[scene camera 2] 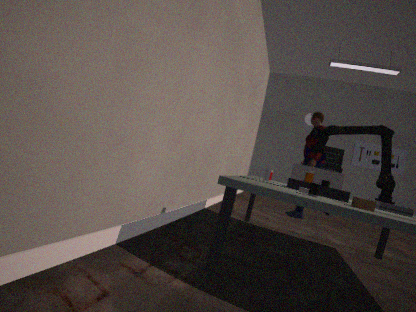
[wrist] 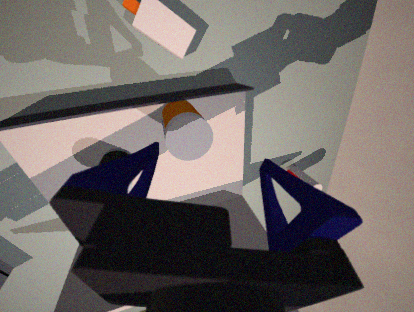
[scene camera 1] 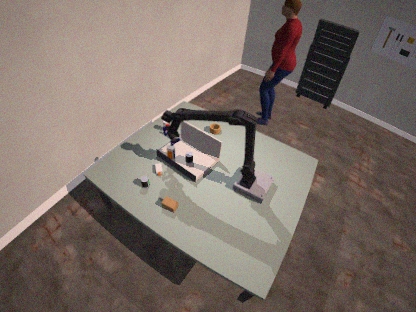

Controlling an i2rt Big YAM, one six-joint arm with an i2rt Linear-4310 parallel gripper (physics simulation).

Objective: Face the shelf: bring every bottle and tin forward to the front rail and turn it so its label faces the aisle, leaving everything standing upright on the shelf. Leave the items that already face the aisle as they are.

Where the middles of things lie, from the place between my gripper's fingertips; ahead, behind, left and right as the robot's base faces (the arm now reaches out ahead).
Now: the dark front rail [wrist: 81, 111] 8 cm behind my hand, 3 cm to the left of it and 18 cm below it. Also, from my hand: shelf floor [scene camera 1: 203, 161] (9 cm behind, 11 cm to the right, 20 cm below); then white bottle with orange cap [wrist: 172, 33] (1 cm ahead, 12 cm to the left, 20 cm below); then shelf [scene camera 1: 206, 149] (9 cm behind, 11 cm to the right, 12 cm below).
